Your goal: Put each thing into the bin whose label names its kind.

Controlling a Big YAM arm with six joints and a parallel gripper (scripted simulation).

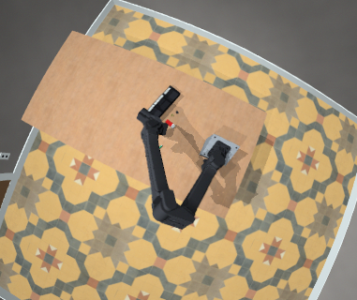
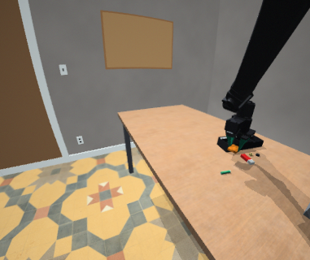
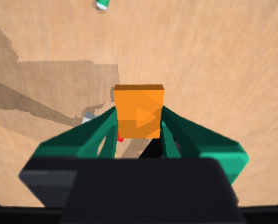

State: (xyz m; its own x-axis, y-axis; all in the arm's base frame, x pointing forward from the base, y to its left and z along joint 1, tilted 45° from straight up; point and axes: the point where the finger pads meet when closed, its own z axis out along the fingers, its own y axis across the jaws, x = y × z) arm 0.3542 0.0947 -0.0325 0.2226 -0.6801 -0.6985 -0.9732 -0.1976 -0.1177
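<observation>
My hand is 10 mm above the orange block. Also, from my hand: black nut: 40 mm behind, 170 mm to the right, 70 mm below; green battery: 50 mm behind, 90 mm to the left, 70 mm below; yellow nut: 20 mm behind, 140 mm to the right, 70 mm below.
</observation>
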